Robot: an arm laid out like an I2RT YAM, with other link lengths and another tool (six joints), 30 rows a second.
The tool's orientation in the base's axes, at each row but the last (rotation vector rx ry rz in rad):
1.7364 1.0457 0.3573
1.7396 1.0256 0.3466
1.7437 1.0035 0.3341
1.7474 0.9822 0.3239
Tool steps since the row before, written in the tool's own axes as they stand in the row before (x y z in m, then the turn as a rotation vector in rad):
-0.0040 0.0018 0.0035 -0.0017 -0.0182 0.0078
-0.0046 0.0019 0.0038 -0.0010 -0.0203 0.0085
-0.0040 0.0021 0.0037 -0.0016 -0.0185 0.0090
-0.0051 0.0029 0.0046 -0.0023 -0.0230 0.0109
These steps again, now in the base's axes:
0.0009 -0.0054 0.0010 -0.0045 -0.0045 -0.0188
0.0007 -0.0061 0.0012 -0.0046 -0.0042 -0.0211
0.0009 -0.0056 0.0013 -0.0038 -0.0052 -0.0196
0.0010 -0.0071 0.0019 -0.0051 -0.0065 -0.0242

